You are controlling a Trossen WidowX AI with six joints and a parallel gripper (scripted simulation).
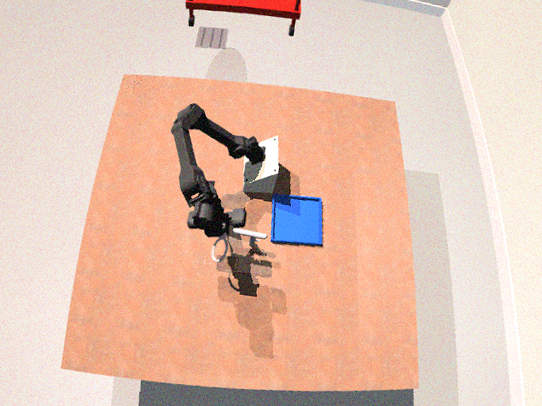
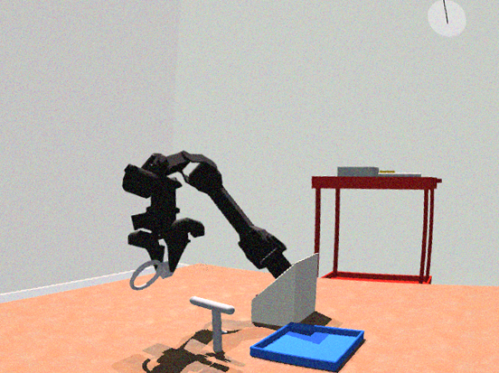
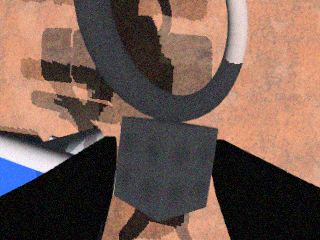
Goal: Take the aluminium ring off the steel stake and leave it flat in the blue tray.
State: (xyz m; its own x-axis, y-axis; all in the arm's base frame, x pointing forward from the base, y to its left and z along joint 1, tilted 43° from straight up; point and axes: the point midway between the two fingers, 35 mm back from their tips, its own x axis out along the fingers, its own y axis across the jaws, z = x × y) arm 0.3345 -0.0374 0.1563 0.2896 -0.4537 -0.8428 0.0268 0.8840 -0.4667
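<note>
Right now my gripper tip is 40 mm short of the ring and 10 mm to the left of it. Round my gripper tip: blue tray 130 mm behind, 280 mm to the left, 160 mm below.
</note>
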